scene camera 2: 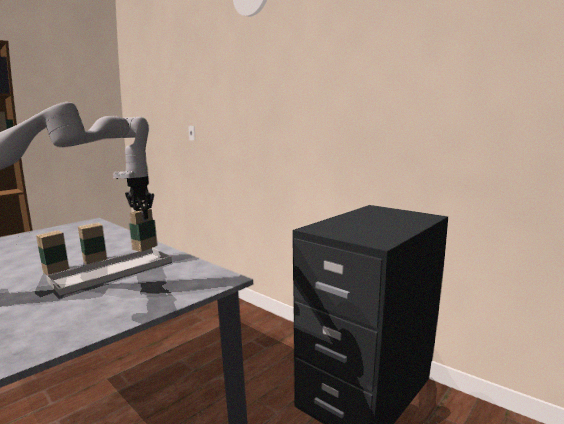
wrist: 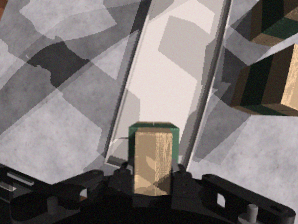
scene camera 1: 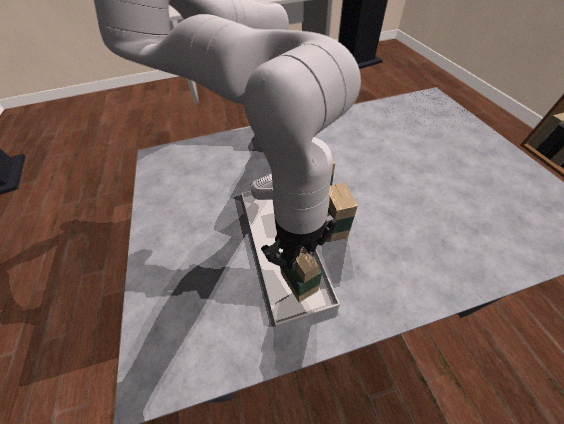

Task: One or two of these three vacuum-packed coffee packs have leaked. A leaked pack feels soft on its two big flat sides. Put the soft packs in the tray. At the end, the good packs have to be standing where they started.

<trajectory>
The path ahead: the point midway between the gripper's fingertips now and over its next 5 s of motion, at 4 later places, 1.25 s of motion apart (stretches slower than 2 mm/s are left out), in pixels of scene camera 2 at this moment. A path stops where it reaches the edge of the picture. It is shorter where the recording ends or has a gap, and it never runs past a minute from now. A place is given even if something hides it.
My gripper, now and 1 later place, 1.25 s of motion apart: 142,220; 143,232
</trajectory>
